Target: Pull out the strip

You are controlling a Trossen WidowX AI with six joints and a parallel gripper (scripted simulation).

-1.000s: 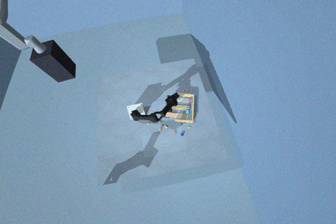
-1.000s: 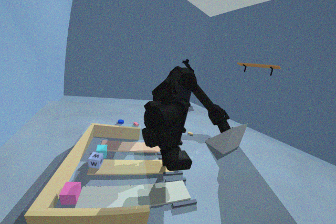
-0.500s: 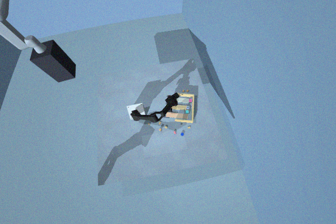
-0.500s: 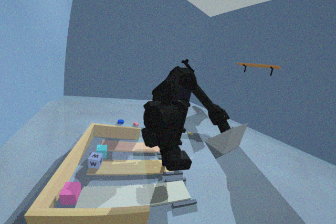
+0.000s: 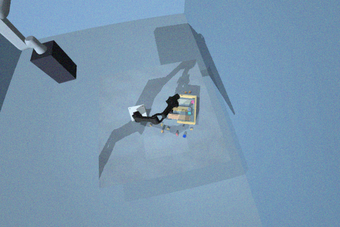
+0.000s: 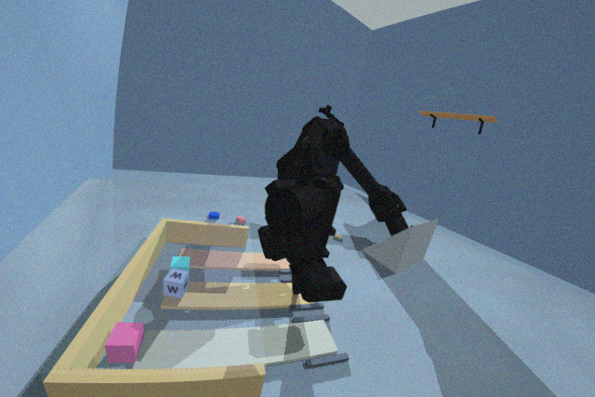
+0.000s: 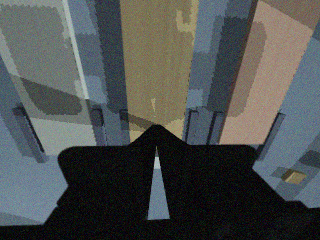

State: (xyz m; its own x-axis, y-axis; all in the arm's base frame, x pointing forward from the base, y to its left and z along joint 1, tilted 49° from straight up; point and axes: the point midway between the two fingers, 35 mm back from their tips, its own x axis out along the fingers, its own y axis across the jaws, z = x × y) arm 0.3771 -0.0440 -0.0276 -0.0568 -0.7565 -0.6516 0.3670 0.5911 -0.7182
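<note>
Now: the yellow strip 90 mm ahead of my gripper tip and 40 mm to the right of it. The rest, counted from my gripper tip: cream knob: 30 mm behind, 10 mm to the left; then blue disc: 50 mm ahead, 340 mm to the right; then pink piece: 20 mm behind, 310 mm to the right.
</note>
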